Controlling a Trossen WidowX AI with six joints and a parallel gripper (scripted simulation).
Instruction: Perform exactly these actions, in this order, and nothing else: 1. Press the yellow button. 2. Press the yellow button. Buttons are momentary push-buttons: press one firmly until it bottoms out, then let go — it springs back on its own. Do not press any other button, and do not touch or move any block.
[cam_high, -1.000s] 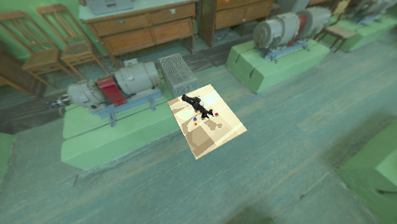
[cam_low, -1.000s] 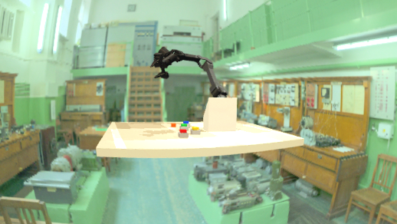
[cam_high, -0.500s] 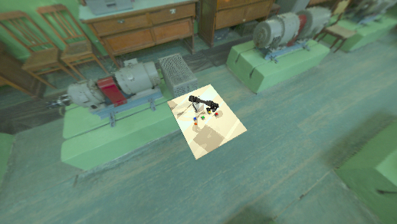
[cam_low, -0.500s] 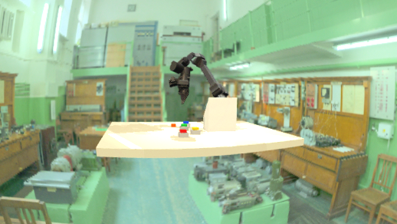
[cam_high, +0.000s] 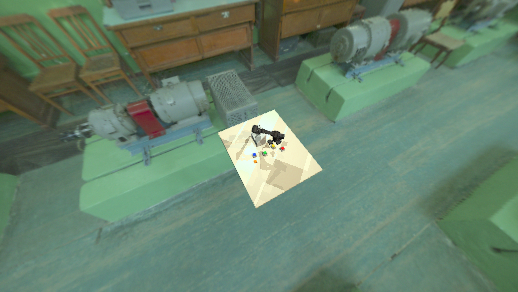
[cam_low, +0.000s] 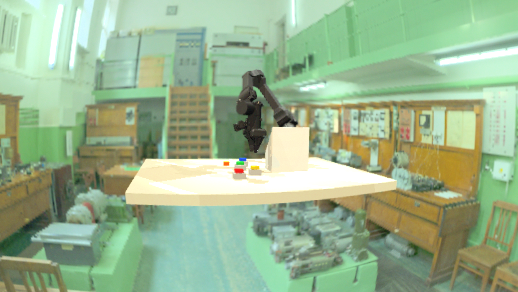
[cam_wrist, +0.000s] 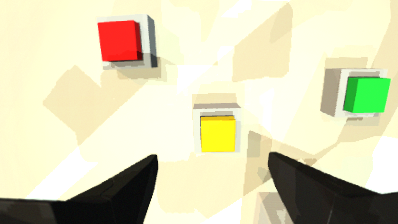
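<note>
My gripper tip is 90 mm short of the red button, 70 mm to the right of it and 70 mm above it. The rest, counted from my gripper tip: blue button (270 mm to the right, 70 mm below, 40 mm behind); then orange block (310 mm to the right, 90 mm below, 40 mm ahead).
</note>
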